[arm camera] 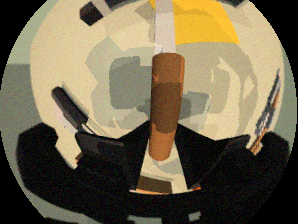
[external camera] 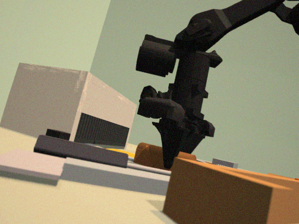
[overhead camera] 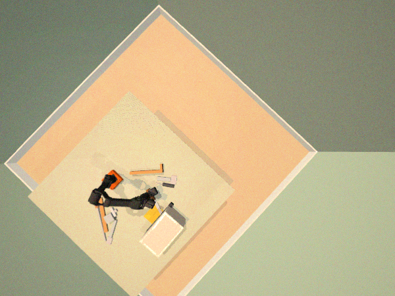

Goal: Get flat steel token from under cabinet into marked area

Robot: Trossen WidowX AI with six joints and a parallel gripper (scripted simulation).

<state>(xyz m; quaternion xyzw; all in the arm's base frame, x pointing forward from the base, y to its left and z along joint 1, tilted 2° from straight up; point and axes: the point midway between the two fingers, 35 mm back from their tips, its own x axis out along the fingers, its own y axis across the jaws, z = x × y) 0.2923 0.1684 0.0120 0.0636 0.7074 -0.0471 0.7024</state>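
Now: the dark screwdriver 20 mm ahead of my gripper tip and 140 mm to the left of it. The rest, counted from my gripper tip: token (300 mm ahead, 80 mm to the right); orange stick (100 mm behind, 440 mm to the right).
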